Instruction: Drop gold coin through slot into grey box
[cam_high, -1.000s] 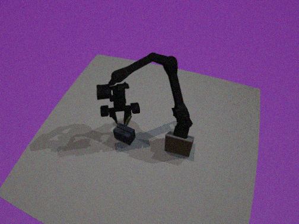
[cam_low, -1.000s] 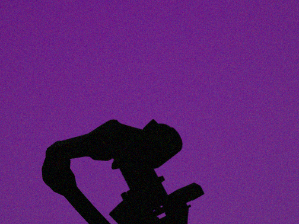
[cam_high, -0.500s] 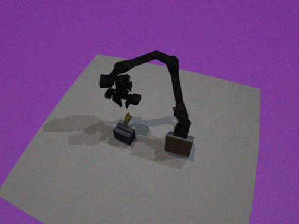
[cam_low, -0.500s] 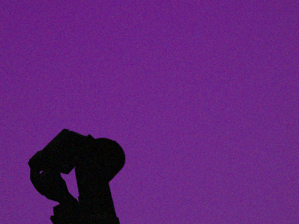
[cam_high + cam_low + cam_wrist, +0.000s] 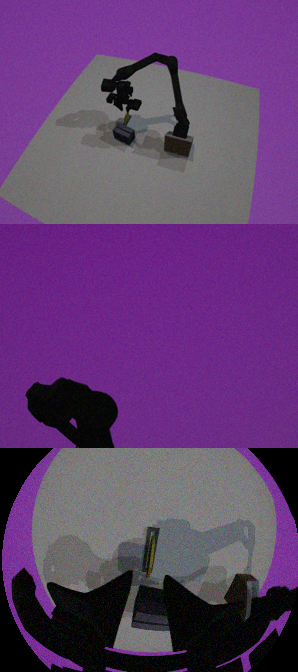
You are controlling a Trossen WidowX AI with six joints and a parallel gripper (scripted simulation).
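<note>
The gold coin lies 5 cm below my gripper tip.
</note>
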